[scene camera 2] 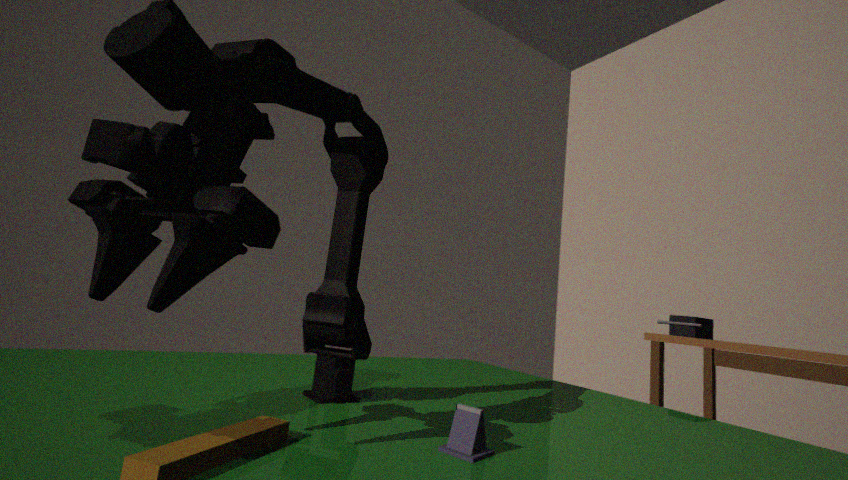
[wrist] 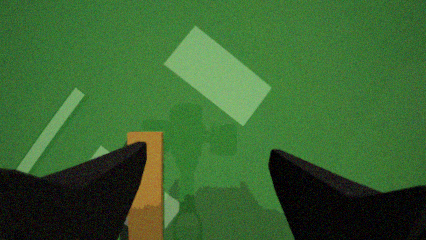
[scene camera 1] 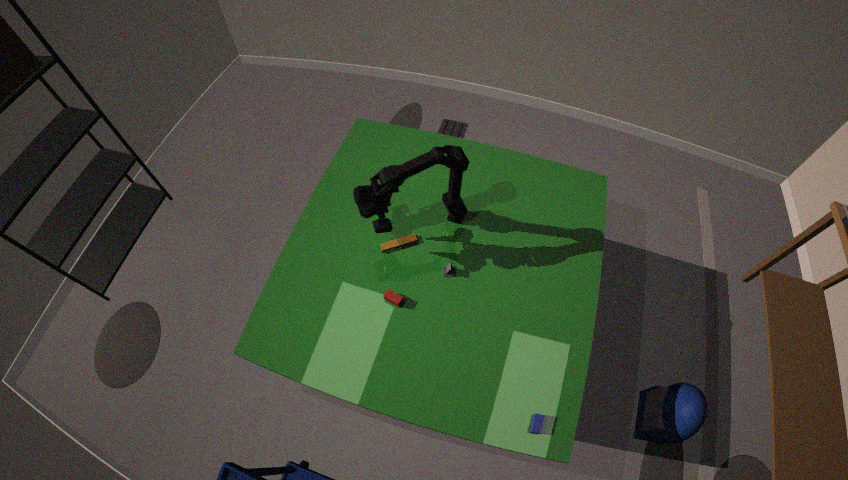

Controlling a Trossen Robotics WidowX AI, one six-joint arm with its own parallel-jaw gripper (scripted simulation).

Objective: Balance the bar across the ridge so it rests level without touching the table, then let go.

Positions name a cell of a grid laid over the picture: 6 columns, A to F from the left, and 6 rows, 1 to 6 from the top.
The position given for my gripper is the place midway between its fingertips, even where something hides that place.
Note:
My gripper (scene camera 2: A4) is open and holds nothing.
My gripper is seen too in the wrist view (wrist: C4).

